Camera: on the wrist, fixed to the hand. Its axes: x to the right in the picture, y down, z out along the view.
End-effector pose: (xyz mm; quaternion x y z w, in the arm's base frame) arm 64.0 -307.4 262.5 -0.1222 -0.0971 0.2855 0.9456
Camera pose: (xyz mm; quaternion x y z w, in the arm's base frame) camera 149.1 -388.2 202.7 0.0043 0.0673 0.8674 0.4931
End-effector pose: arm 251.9 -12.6 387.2 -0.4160 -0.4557 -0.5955 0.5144
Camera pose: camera 156.0 -101.4 371.2 -0.5184 -0.1339 0.0072 0.8446
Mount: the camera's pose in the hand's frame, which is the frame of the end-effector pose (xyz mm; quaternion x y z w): 17.3 -92.0 -92.6 0.1677 0.0043 0.6872 0.7068
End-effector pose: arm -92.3 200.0 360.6 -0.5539 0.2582 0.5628 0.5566
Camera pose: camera 26.8 144.6 351.4 -0.1231 0.6599 0.7346 0.0984
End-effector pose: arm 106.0 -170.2 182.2 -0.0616 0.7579 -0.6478 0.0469
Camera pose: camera 77.9 -96.6 287.7 0.4879 0.4696 -0.5530 0.4854
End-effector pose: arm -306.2 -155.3 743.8 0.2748 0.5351 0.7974 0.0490
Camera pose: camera -386.1 -186.5 643.9 -0.5667 -0.3233 -0.5087 0.5617
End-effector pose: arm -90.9 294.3 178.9 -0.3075 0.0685 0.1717 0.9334
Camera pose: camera -43.5 174.6 151.3 -0.0145 0.2925 0.7500 0.5930
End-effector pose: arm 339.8 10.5 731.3 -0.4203 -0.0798 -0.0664 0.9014
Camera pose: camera 347.7 -120.2 744.8 -0.2005 0.2252 0.5841 0.7536
